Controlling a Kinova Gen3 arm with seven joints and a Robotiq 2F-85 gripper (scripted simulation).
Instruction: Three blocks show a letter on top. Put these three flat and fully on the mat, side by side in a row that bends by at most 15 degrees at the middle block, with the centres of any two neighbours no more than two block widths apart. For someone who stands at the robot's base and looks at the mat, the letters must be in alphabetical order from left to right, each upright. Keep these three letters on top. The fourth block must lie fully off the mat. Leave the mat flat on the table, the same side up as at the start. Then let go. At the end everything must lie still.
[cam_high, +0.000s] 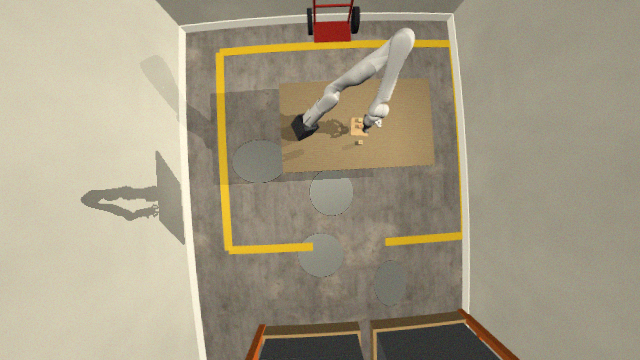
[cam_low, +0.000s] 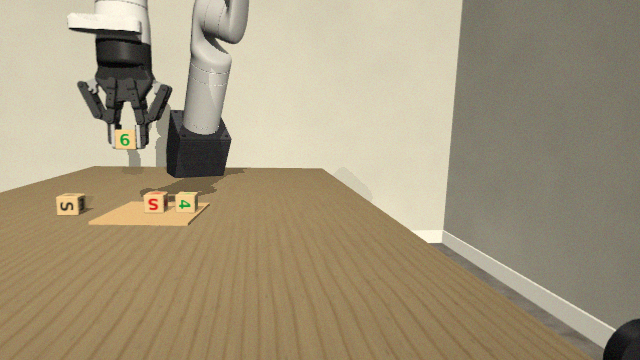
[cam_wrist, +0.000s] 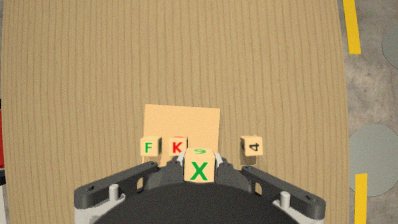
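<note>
My hand is 4 cm to the right of the tan mat and 12 cm above it.
</note>
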